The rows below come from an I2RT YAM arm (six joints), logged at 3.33 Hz.
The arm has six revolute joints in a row. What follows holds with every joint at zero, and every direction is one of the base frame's. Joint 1 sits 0.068 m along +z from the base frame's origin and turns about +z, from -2.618 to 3.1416 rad. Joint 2 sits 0.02 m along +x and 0.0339 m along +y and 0.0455 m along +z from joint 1 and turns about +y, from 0 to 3.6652 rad. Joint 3 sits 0.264 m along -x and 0.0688 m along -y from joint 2 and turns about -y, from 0 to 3.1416 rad. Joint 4 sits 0.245 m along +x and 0.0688 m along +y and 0.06 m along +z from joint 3 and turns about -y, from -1.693 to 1.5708 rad. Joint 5 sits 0.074 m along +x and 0.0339 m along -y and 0.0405 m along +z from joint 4 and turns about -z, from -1.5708 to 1.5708 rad. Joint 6 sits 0.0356 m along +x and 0.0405 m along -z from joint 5 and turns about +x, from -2.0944 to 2.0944 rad. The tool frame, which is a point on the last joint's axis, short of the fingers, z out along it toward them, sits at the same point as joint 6; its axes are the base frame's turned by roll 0, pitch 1.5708 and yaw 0 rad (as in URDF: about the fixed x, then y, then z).
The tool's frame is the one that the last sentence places.
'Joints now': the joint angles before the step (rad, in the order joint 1, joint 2, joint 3, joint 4, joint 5, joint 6). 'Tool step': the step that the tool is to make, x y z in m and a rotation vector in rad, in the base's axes. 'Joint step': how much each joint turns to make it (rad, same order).
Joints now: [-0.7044 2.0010 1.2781 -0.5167 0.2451 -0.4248]
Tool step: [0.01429 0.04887 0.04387 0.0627 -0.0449 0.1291]
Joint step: [0.1187 -0.1323 0.0069 -0.1442 -0.0763 0.0153]
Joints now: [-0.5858 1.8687 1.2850 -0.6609 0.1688 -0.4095]
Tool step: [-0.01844 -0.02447 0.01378 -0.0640 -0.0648 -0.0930]
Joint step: [-0.0812 -0.0451 -0.0160 0.0599 0.0172 0.0061]
